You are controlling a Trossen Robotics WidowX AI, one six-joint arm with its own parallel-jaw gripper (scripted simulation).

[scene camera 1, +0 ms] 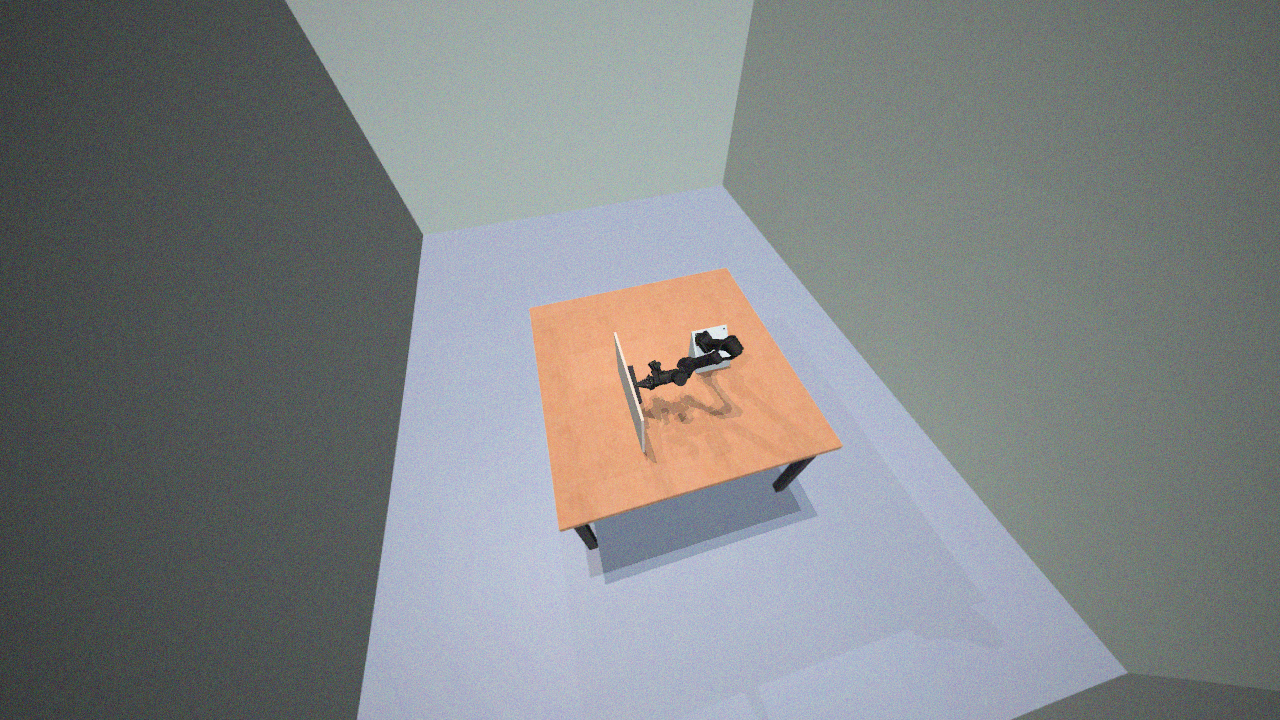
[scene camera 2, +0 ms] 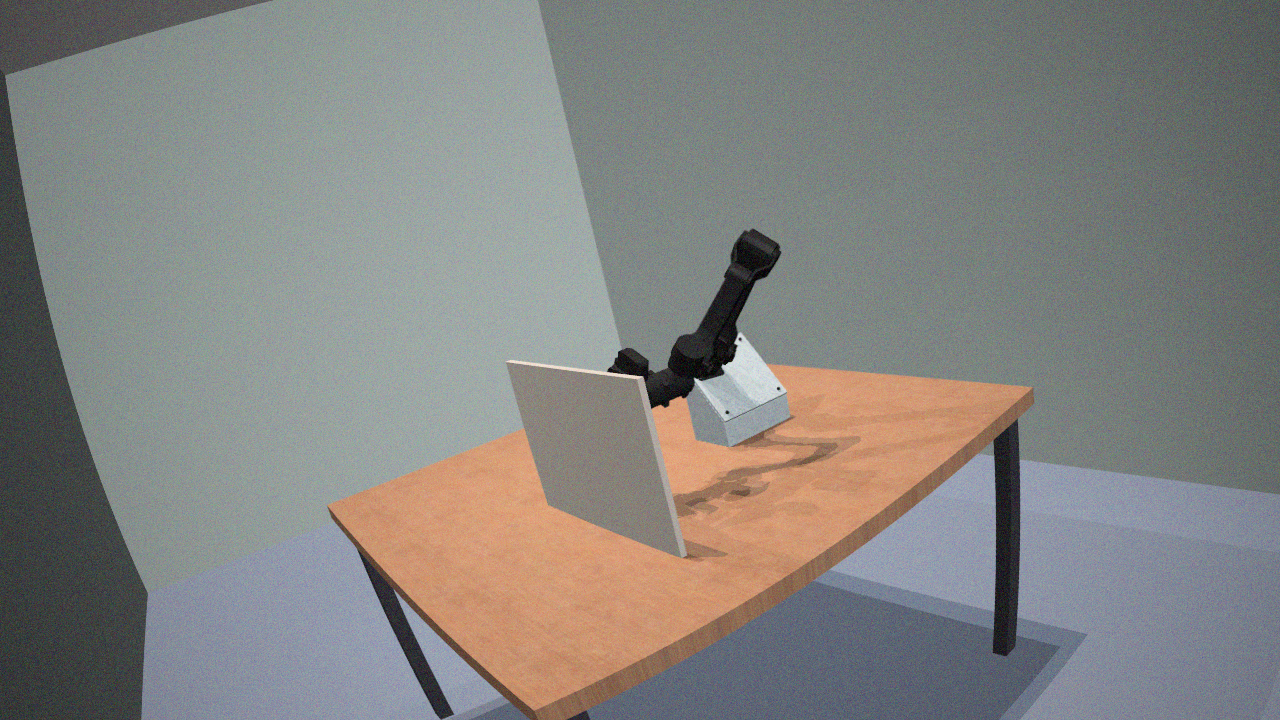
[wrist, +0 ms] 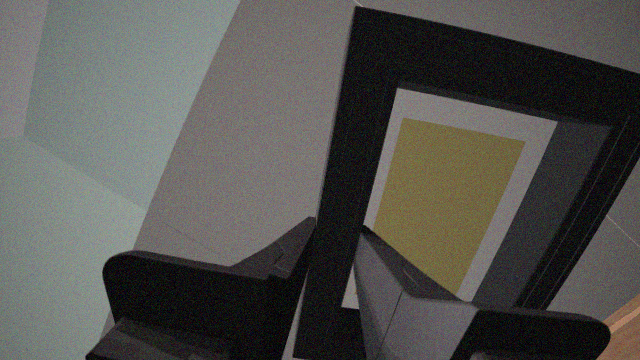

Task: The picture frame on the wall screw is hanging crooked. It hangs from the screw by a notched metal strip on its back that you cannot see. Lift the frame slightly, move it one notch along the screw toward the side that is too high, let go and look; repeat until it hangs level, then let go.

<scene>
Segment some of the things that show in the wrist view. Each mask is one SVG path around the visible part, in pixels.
My gripper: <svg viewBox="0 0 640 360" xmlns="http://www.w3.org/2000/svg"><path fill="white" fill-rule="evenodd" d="M363 225L353 262L367 360L597 360L597 357L608 346L611 337L610 329L602 321L600 322L598 319L590 316L542 309L536 310L470 301L465 302L456 295L453 295L445 287L440 286L432 278L426 276L411 262L407 262L405 257L382 238L379 238L366 225ZM316 217L307 217L273 243L268 244L257 253L231 266L133 250L108 258L104 263L102 279L115 325L87 353L85 360L282 360L283 351L296 314L296 307L311 259L316 230Z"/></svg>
A picture frame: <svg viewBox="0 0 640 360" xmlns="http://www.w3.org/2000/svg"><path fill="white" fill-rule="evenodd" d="M355 6L345 42L343 64L315 216L316 230L313 248L302 288L292 358L304 360L367 360L353 262L363 225L366 225L379 238L382 238L405 257L407 262L411 262L426 276L429 276L440 286L445 287L449 292L465 302L546 310L566 278L572 272L584 250L588 247L589 242L602 224L606 214L608 214L609 209L640 158L640 74L572 54L554 51L549 48L493 34L473 31L468 28Z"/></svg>
</scene>
